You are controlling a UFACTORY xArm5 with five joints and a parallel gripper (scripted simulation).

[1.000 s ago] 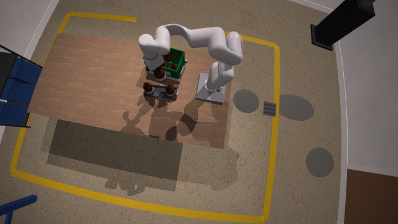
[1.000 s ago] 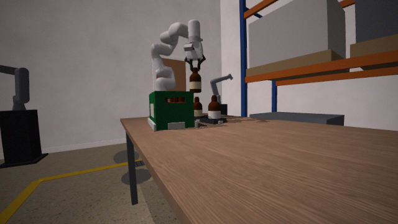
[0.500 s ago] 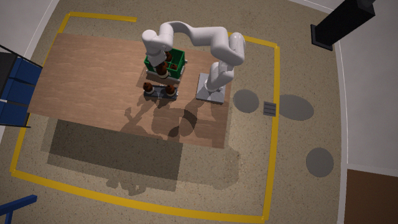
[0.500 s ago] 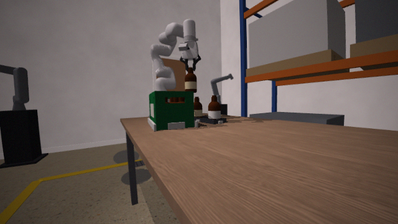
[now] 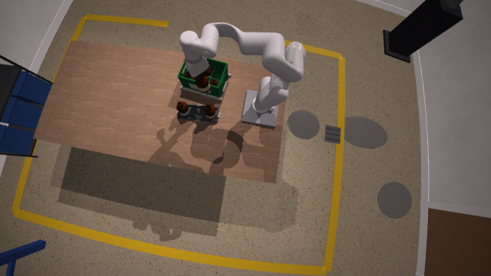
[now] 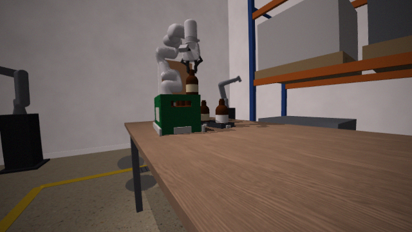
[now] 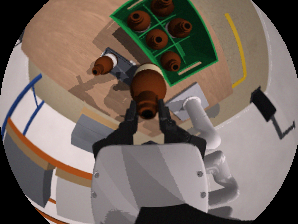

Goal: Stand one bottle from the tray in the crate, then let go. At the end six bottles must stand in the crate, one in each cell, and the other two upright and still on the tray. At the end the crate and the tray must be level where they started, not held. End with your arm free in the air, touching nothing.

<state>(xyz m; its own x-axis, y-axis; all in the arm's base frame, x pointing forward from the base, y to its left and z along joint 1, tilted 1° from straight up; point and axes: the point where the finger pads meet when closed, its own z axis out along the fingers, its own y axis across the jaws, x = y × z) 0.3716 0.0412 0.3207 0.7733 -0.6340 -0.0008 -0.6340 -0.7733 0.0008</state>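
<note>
Right now the bottle is 80 mm below my hand. Round my hand: tray: 320 mm below, 110 mm to the left, 40 mm ahead; green crate: 250 mm below, 130 mm to the right, 40 mm ahead.
</note>
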